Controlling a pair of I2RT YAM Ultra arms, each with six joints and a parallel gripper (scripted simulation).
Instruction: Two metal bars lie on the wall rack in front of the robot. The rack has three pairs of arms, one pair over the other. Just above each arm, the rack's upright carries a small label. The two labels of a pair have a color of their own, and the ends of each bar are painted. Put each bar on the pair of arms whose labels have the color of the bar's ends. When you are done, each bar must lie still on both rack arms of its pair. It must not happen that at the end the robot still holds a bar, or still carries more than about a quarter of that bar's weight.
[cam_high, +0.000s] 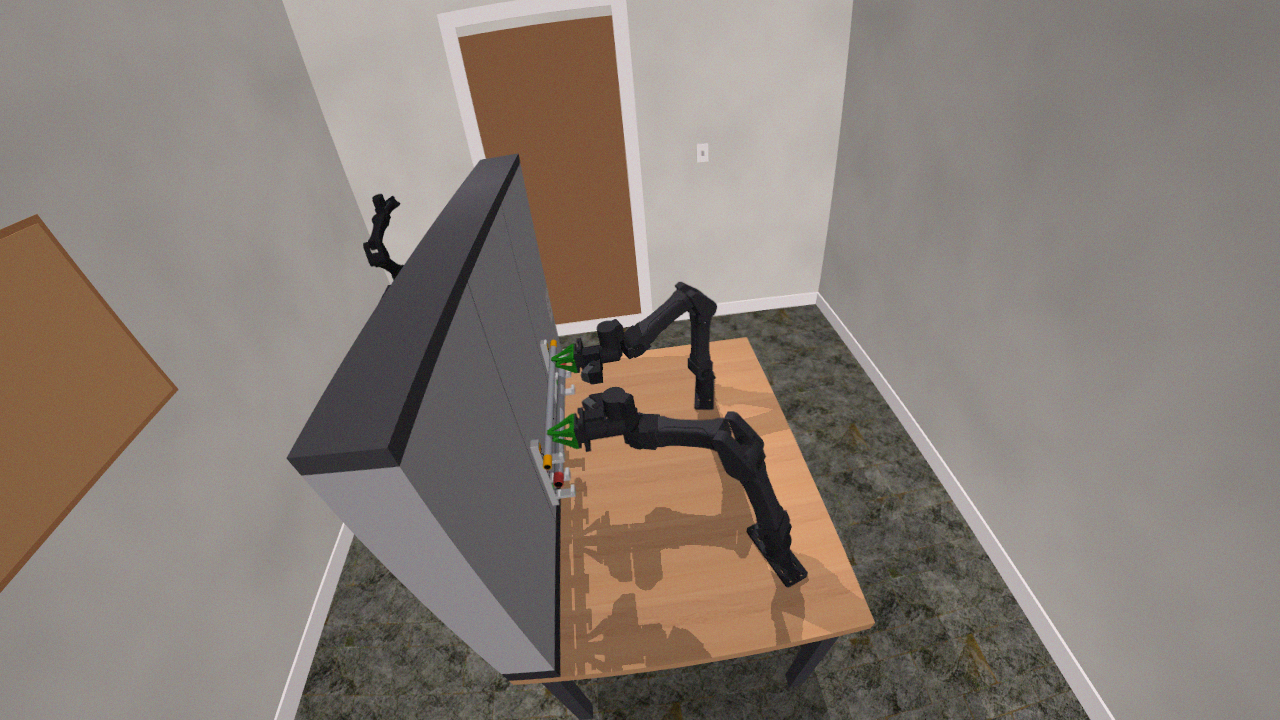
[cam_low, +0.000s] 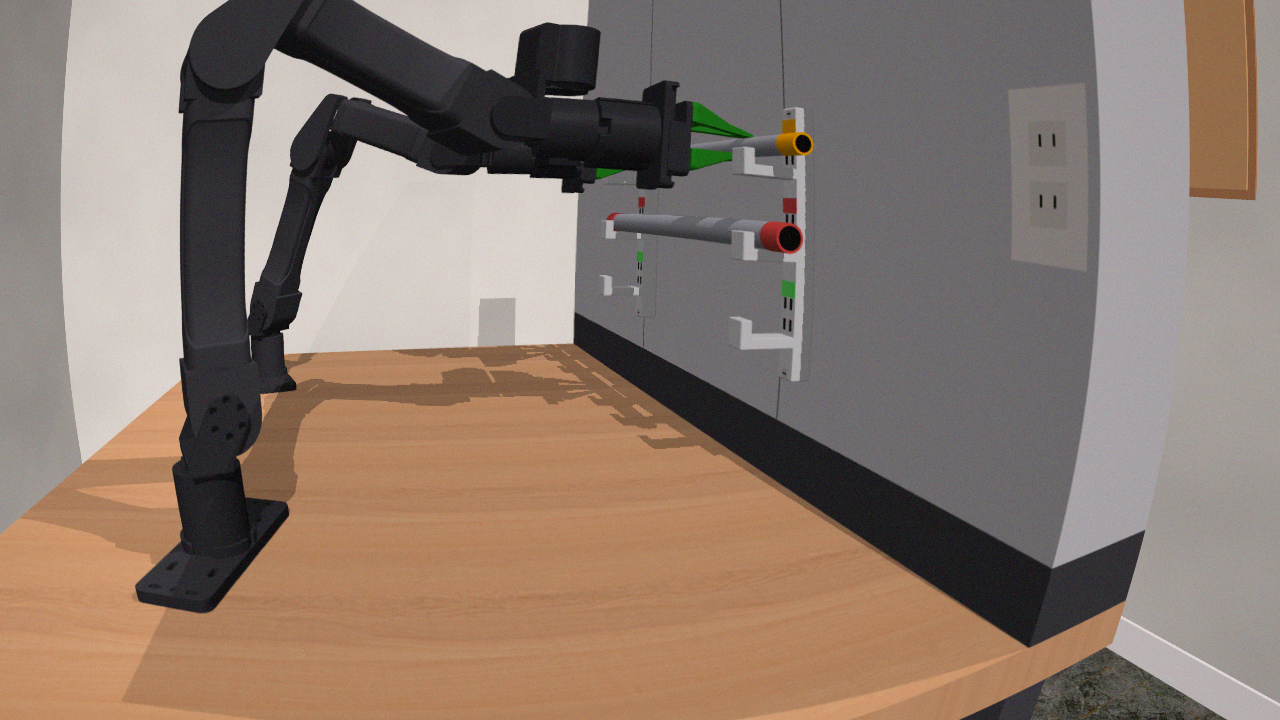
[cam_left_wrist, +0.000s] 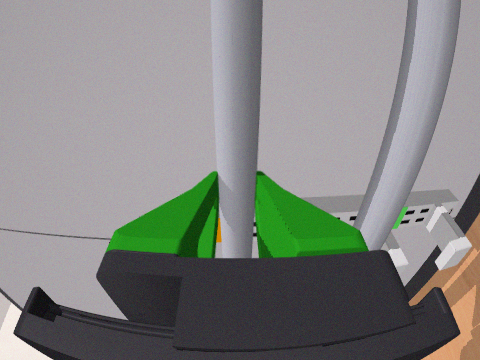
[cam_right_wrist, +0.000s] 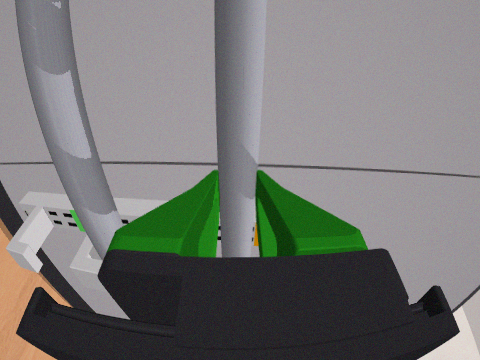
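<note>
Right now my right hand is 2 cm short of the orange-ended bar and 15 cm to the right of it. Also, from my right hand: grey wall panel 12 cm ahead, 18 cm to the left, 10 cm above; red-ended bar 1 cm ahead, 15 cm to the left, 8 cm below; black base strip 6 cm ahead, 18 cm to the left, 29 cm below.
Now: left hand 150 mm to the left of the orange-ended bar. From my left hand the other things lie so: grey wall panel (120 mm to the right, 100 mm ahead, 100 mm above); red-ended bar (150 mm to the right, 90 mm below, 20 mm behind); black base strip (290 mm below, 110 mm to the right, 30 mm ahead).
</note>
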